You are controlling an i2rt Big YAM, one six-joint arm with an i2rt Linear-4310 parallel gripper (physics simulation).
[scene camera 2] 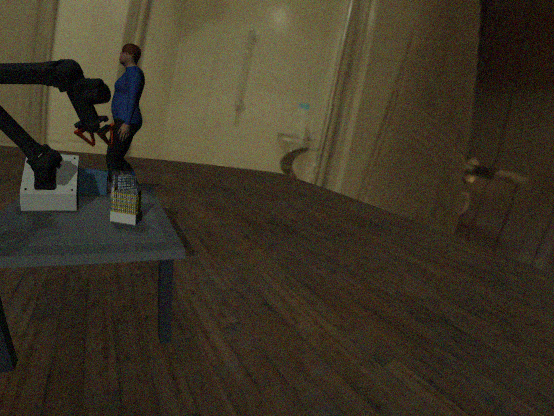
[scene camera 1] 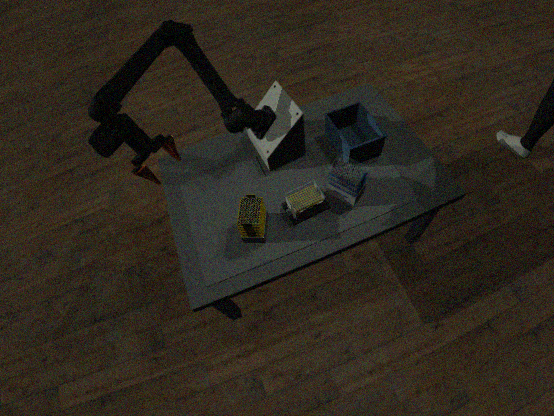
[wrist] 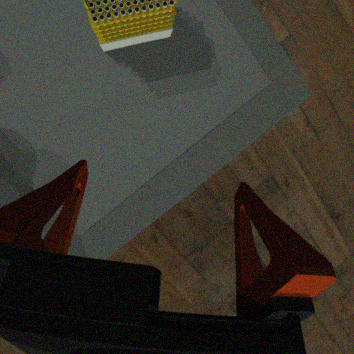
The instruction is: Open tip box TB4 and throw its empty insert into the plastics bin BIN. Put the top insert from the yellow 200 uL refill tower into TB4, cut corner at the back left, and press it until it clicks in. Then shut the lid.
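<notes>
My gripper (scene camera 1: pixel 169 171) (scene camera 2: pixel 102 145) (wrist: pixel 163 177) is open and empty, raised near the table's left end in scene camera 1, well apart from the yellow tower. The yellow refill tower (scene camera 1: pixel 252 217) (scene camera 2: pixel 125 201) (wrist: pixel 132 21) stands upright on a white base; its top shows a grid of holes. Tip box TB4 (scene camera 1: pixel 305 198) stands beside it with a yellow insert showing; its clear lid looks shut, though the picture is dark. TB4 does not show in the wrist view. The blue open-topped bin BIN (scene camera 1: pixel 336 134) (scene camera 2: pixel 95 182) stands at the back; its floor is partly in shadow.
A blue-and-white refill tower (scene camera 1: pixel 346 182) (scene camera 2: pixel 125 181) stands between TB4 and the bin. The arm's white sloped mount (scene camera 1: pixel 289 112) (scene camera 2: pixel 50 201) stands behind them on the grey table (scene camera 1: pixel 210 270) (scene camera 2: pixel 75 250) (wrist: pixel 125 125). A person (scene camera 1: pixel 515 144) (scene camera 2: pixel 127 95) stands beyond the table.
</notes>
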